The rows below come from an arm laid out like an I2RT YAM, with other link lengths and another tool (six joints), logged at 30 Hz.
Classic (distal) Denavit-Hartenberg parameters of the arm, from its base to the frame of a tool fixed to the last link. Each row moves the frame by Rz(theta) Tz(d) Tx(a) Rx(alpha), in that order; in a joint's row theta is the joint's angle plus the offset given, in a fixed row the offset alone. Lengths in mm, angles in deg.
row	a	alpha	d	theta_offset
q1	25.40	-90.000	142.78	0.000
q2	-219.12	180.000	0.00	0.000
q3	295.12	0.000	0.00	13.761
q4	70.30	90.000	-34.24	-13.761
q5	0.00	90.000	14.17	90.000
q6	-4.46	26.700	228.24	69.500
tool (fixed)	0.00	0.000	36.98	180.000
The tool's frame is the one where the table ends.
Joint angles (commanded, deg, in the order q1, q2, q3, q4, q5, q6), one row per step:
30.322 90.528 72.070 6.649 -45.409 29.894
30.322 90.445 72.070 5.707 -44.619 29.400
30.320 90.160 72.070 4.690 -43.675 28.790
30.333 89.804 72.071 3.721 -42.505 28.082
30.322 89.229 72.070 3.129 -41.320 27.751
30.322 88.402 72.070 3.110 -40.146 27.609
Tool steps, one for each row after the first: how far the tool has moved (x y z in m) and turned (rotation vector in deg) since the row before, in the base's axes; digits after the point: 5 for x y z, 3 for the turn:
0.00226 -0.00181 -0.00380 -0.696 0.183 -0.698
0.00240 -0.00241 -0.00230 -0.707 -0.058 -0.823
0.00308 -0.00281 -0.00156 -0.738 -0.283 -1.001
0.00329 -0.00312 0.00214 -0.352 -0.441 -1.101
0.00328 -0.00304 0.00726 0.126 -0.970 -1.116

